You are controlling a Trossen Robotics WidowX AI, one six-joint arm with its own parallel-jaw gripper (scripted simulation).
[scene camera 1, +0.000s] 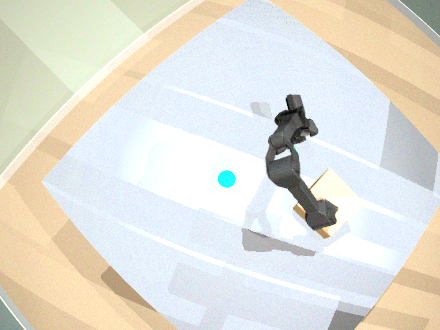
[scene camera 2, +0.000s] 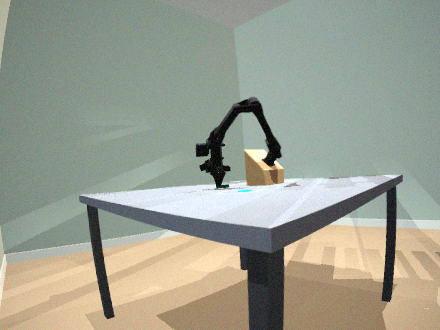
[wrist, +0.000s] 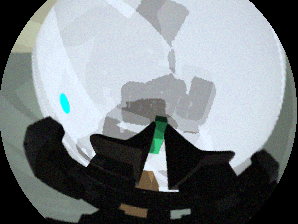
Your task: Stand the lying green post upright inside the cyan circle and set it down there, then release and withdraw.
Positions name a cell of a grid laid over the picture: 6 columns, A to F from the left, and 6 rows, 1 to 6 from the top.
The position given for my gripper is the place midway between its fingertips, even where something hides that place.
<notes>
My gripper (wrist: D4) carries a green post.
</notes>
